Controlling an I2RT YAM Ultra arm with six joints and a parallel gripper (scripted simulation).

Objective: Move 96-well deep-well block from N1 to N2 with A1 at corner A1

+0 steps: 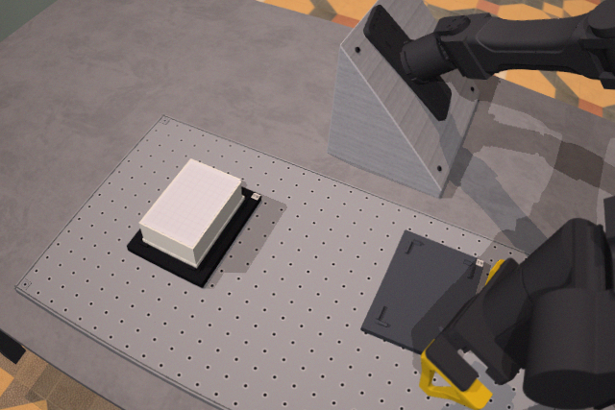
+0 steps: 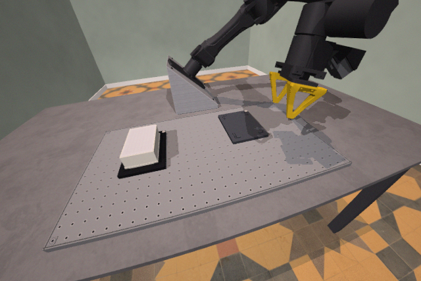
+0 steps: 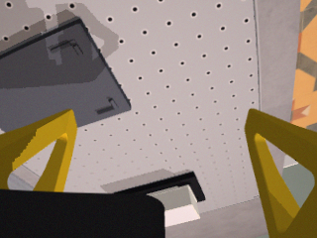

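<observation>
Now: hand 350 mm to the left of the white 96-well deep-well block, 130 mm past it and 110 mm above it. From my hand the other things lie so: nest N2: 140 mm behind, 130 mm below, 30 mm to the right; then black plate nest N1: 350 mm to the right, 130 mm below, 130 mm behind.
</observation>
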